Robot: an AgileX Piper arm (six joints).
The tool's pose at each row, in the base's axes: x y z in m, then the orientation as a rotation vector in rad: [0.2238, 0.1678, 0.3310, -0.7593, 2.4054, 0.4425]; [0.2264, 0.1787, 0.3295, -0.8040, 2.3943, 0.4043]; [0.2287, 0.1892, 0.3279, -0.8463, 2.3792, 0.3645]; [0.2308, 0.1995, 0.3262, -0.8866, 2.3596, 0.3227]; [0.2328, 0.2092, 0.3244, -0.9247, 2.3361, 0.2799]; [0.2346, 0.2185, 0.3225, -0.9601, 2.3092, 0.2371]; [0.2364, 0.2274, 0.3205, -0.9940, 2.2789, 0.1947]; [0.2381, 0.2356, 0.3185, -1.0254, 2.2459, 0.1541]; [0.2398, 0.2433, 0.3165, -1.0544, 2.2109, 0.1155]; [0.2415, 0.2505, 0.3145, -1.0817, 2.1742, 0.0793]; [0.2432, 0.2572, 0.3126, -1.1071, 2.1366, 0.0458]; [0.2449, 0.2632, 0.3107, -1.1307, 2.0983, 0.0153]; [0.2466, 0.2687, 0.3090, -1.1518, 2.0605, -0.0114]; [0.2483, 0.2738, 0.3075, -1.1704, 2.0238, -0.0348]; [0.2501, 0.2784, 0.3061, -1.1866, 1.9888, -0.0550]
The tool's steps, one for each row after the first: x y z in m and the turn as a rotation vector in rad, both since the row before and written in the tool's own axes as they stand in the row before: [-0.0054, 0.0068, 0.0073, 0.0155, 0.0090, -0.0411]; [-0.0053, 0.0065, 0.0069, 0.0175, 0.0058, -0.0412]; [-0.0053, 0.0064, 0.0067, 0.0198, 0.0024, -0.0420]; [-0.0052, 0.0059, 0.0063, 0.0216, -0.0006, -0.0423]; [-0.0050, 0.0057, 0.0060, 0.0228, -0.0034, -0.0419]; [-0.0049, 0.0053, 0.0058, 0.0234, -0.0059, -0.0422]; [-0.0046, 0.0048, 0.0054, 0.0234, -0.0085, -0.0414]; [-0.0045, 0.0044, 0.0052, 0.0232, -0.0105, -0.0403]; [-0.0043, 0.0040, 0.0050, 0.0225, -0.0123, -0.0396]; [-0.0041, 0.0036, 0.0047, 0.0215, -0.0137, -0.0383]; [-0.0037, 0.0031, 0.0044, 0.0203, -0.0150, -0.0369]; [-0.0035, 0.0027, 0.0041, 0.0186, -0.0160, -0.0344]; [-0.0033, 0.0023, 0.0038, 0.0171, -0.0165, -0.0318]; [-0.0031, 0.0019, 0.0037, 0.0156, -0.0165, -0.0290]
